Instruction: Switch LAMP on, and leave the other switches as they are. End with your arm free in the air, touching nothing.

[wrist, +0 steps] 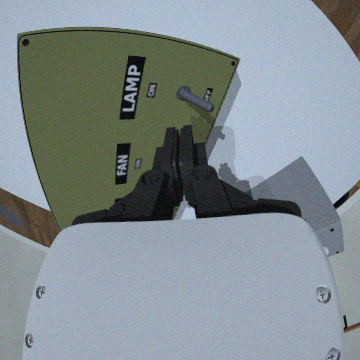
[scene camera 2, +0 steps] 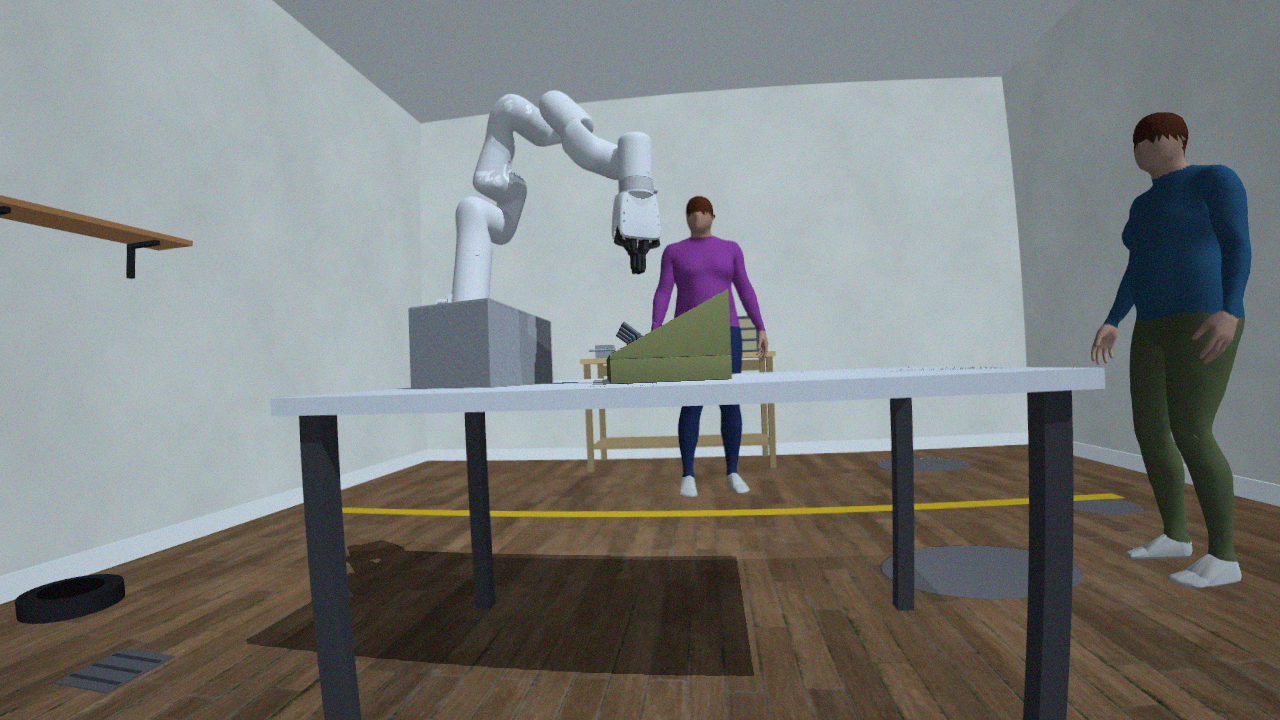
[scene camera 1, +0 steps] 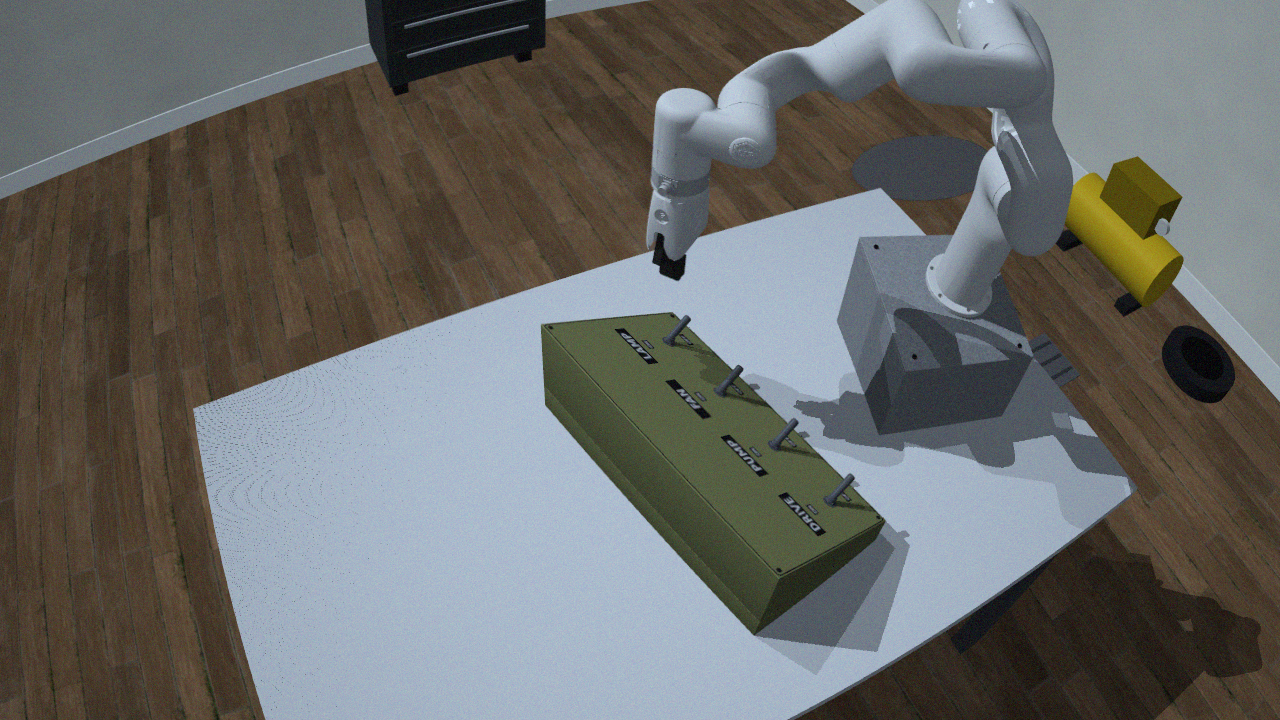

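Pixels of known places: gripper, fingertip midpoint: (wrist: 181, 144) (scene camera 2: 638, 273) (scene camera 1: 671, 274); arm's base at its link origin: (scene camera 2: 468, 313) (scene camera 1: 958, 286).
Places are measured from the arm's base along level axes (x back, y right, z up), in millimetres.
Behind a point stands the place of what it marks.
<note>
An olive sloped switch box (scene camera 1: 680, 452) @[x -573, y -3, z -14 mm] (scene camera 2: 689, 344) @[x -535, y 277, z -112 mm] (wrist: 75, 125) @[x -553, y 159, z -30 mm] stands on the table. The LAMP lever (scene camera 1: 677, 330) @[x -421, y 211, z -72 mm] (wrist: 196, 99) @[x -418, y 217, z -68 mm] leans toward its OFF mark, away from ON. The FAN lever (scene camera 1: 729, 381) @[x -414, y 91, z -72 mm], PUMP lever (scene camera 1: 784, 434) @[x -405, y -28, z -71 mm] and DRIVE lever (scene camera 1: 839, 489) @[x -398, y -146, z -71 mm] lean the same way, toward the arm's base. My gripper (scene camera 1: 672, 274) @[x -437, y 218, z 48 mm] (scene camera 2: 638, 268) @[x -437, y 218, z 48 mm] (wrist: 181, 144) @[x -437, y 218, z 48 mm] is shut and empty. It hangs in the air above the LAMP end of the box, apart from the levers. In the wrist view its fingers hide part of the FAN area.
The white table (scene camera 1: 375, 537) @[x -968, y 189, z -187 mm] (scene camera 2: 850, 383) @[x -764, y 538, z -194 mm] carries the grey base block (scene camera 1: 859, 304) @[x -121, y 108, z -80 mm] (scene camera 2: 447, 344) @[x 21, y 110, z -82 mm] of the arm, beside the lever side of the box. One person (scene camera 2: 702, 268) stands behind the table, another (scene camera 2: 1181, 241) at the right. A yellow machine (scene camera 1: 1118, 237) stands on the floor beyond the base.
</note>
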